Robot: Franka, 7 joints.
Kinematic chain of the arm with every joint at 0, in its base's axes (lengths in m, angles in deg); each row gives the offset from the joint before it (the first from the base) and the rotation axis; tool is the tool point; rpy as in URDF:
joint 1: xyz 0 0 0.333 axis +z
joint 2: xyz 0 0 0 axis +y
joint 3: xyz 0 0 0.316 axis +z
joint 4: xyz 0.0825 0 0 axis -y
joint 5: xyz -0.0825 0 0.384 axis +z
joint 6: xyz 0 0 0 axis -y
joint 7: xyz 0.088 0 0 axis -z
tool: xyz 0 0 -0.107 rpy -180 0 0
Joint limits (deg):
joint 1: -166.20..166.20
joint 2: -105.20..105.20
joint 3: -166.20..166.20
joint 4: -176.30..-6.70
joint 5: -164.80..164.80
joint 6: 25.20..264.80
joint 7: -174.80..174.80
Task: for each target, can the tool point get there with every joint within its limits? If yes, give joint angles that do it. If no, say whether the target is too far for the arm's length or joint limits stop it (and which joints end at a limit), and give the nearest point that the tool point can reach.
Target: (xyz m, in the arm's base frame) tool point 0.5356 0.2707 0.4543
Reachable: yes | joints 131.80 -76.42 -83.74 -111.05 31.04 126.18 -58.57
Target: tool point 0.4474 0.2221 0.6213
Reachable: yes | joints -7.09 -5.30 17.08 -109.29 86.91 65.22 9.18
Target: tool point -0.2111 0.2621 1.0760
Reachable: yes | joints -63.48 -35.18 -45.09 -32.14 -30.67 202.10 11.24
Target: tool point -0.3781 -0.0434 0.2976
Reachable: yes | joints -95.72 24.58 -56.68 -145.36 104.42 217.16 -37.53
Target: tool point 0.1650 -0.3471 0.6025
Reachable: yes | joints -79.70 -35.54 23.65 -137.12 -78.78 97.94 -81.08
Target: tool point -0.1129 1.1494 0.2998
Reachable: no: too far | nearest point -0.0838 0.8534 0.3083 | short by 0.298 m
